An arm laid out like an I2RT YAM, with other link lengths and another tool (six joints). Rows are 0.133 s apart.
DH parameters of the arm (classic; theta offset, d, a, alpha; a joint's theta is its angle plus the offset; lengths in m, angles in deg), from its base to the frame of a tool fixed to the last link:
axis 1: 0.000 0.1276 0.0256 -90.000
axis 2: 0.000 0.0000 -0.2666 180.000
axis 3: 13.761 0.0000 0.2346 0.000
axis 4: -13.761 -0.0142 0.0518 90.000
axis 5: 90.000 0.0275 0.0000 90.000
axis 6: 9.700 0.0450 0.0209 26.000
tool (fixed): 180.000 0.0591 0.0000 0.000
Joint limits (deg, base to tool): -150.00..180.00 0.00..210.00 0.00..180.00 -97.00..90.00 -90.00..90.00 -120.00..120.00
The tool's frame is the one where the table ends.
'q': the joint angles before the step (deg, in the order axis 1, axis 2, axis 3, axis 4, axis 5, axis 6). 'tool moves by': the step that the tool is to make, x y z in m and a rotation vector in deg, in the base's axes. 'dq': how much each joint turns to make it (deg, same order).
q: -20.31, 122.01, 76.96, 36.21, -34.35, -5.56
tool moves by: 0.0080, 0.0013, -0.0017, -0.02, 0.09, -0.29
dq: 0.61, 1.47, 2.08, -0.64, 0.90, 0.11
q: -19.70, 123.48, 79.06, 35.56, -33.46, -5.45
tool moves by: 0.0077, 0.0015, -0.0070, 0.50, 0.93, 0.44
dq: 0.44, 1.90, 2.03, -1.06, -0.03, 0.19
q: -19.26, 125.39, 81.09, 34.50, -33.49, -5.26
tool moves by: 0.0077, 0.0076, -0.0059, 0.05, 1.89, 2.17
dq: 0.79, 1.51, 2.51, -3.35, -1.25, -0.99
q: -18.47, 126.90, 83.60, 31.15, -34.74, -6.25
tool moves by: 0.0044, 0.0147, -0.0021, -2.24, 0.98, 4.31
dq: 1.05, 0.68, 1.75, -3.59, -2.60, -3.86
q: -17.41, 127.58, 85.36, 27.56, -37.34, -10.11
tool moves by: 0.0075, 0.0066, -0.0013, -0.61, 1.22, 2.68
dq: 0.54, 1.47, 3.37, -4.06, -1.81, -1.90
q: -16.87, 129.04, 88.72, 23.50, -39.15, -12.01
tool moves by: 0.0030, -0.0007, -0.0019, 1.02, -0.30, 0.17
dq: -0.01, 0.85, 0.63, 1.01, -0.47, 1.25
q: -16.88, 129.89, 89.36, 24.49, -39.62, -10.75
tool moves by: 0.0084, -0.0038, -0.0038, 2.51, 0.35, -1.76
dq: 0.21, 1.85, 2.09, 0.92, 1.29, 3.53
